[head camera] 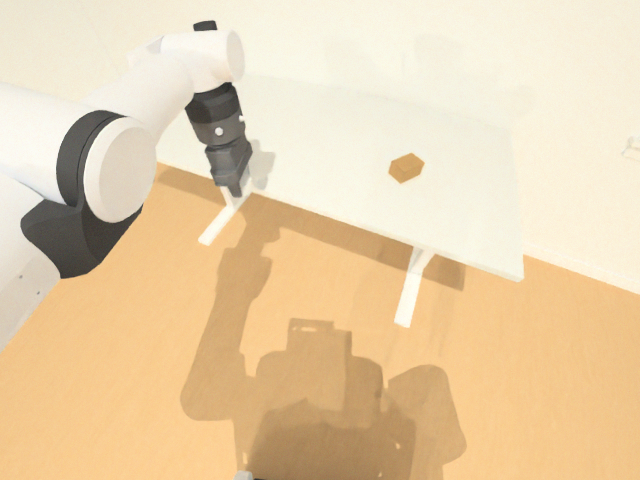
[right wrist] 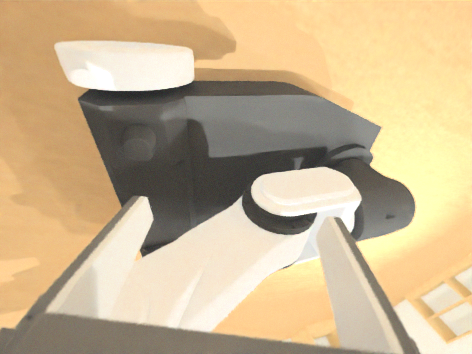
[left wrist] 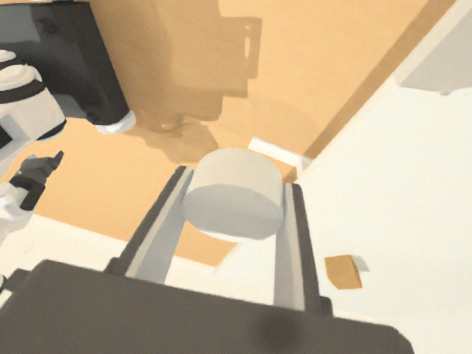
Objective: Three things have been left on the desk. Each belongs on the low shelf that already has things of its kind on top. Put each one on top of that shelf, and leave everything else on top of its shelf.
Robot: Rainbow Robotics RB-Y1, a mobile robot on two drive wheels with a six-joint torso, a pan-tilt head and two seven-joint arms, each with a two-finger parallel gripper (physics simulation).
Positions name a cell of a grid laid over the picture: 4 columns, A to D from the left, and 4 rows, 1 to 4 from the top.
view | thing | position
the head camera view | left gripper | B2
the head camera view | brown block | C2
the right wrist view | right gripper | B3
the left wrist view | left gripper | C3
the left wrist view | right gripper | A2
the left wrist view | brown block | C4
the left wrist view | white cylinder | B3
